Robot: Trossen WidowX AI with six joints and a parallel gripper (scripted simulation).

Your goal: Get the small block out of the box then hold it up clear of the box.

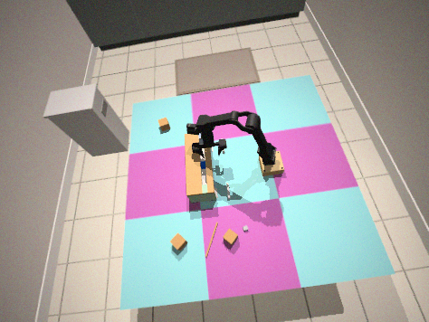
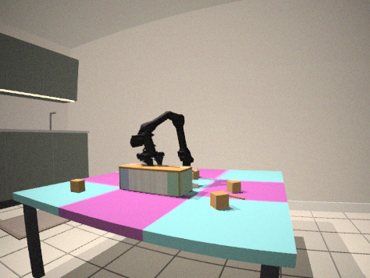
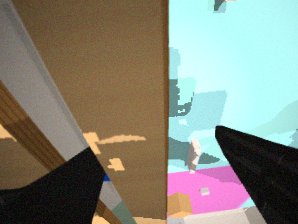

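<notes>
My gripper tip is 30 mm to the right of the box, 30 mm short of it and 30 mm above it. Round my gripper tip: thin stick (430 mm to the left, 90 mm below, 30 mm ahead); blue block (50 mm ahead, 40 mm to the left, 10 mm below).
</notes>
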